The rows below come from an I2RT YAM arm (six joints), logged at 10 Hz.
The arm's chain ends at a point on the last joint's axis. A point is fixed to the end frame.
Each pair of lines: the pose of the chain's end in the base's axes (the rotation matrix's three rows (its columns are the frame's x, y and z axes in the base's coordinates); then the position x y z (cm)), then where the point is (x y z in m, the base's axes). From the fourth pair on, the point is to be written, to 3 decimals.
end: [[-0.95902, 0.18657, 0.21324], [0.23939, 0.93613, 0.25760], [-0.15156, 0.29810, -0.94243]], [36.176, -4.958, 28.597]
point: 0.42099 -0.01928 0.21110
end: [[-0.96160, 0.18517, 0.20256], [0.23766, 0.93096, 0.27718], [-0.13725, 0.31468, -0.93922]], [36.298, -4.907, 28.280]
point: 0.42131 -0.01701 0.20795
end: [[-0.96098, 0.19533, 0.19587], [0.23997, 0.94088, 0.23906], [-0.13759, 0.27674, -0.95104]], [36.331, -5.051, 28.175]
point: 0.42118 -0.02183 0.20519
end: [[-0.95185, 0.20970, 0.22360], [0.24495, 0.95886, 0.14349], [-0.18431, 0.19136, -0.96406]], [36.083, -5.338, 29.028]
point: 0.421 -0.033 0.213
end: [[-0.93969, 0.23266, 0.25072], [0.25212, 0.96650, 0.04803], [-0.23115, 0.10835, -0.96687]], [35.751, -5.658, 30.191]
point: 0.420 -0.045 0.225
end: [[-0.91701, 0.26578, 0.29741], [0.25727, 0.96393, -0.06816], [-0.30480, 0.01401, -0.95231]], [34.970, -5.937, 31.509]
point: 0.416 -0.059 0.240
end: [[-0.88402, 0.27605, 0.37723], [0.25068, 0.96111, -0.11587], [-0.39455, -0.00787, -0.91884]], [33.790, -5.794, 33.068]
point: 0.411 -0.062 0.262
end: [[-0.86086, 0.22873, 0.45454], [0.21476, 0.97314, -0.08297], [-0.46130, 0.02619, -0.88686]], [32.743, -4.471, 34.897]
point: 0.406 -0.044 0.286
